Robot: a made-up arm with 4 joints.
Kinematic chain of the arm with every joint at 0, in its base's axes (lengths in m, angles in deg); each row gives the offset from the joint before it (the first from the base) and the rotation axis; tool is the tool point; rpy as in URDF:
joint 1: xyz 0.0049 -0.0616 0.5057 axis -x
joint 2: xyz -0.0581 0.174 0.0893 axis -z
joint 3: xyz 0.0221 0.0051 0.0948 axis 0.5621 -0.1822 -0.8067
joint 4: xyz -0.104 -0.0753 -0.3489 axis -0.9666 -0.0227 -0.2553
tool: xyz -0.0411 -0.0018 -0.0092 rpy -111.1 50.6 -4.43
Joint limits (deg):
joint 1: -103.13..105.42
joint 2: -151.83..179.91
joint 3: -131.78..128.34
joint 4: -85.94..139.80
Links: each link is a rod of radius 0.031 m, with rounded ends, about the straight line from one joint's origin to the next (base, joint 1, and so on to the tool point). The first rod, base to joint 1, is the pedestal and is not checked.
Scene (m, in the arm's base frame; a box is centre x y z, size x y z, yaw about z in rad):
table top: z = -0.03
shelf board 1: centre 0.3 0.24 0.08 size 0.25 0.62 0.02 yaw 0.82
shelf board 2: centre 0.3 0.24 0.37 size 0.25 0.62 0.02 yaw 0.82
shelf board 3: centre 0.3 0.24 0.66 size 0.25 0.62 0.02 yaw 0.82
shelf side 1: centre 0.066 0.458 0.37 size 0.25 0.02 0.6 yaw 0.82
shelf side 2: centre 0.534 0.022 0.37 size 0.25 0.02 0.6 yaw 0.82
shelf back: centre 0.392 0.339 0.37 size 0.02 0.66 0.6 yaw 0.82
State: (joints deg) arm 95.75 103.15 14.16 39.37
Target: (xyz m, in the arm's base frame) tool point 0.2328 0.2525 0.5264
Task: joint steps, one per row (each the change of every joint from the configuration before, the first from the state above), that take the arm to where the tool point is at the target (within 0.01 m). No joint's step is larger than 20 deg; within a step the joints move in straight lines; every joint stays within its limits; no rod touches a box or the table.
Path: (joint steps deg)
1: -18.30 2.57 3.95 0.02
2: -18.31 2.58 3.94 0.03
3: -18.30 2.57 3.95 0.02
4: -18.30 2.58 3.94 0.03
5: -18.30 2.57 3.95 0.02
6: -18.31 2.57 3.94 0.03
7: -18.30 2.58 3.95 0.02
8: -18.30 2.57 3.95 0.03
9: -18.30 2.57 3.94 0.02
10: 10.50 -17.59 7.70 0.04
11: 10.51 -17.59 7.70 0.03
12: 10.51 -17.59 7.70 0.04
13: 10.51 -17.60 7.70 0.03
14: 10.51 -17.59 7.69 0.03

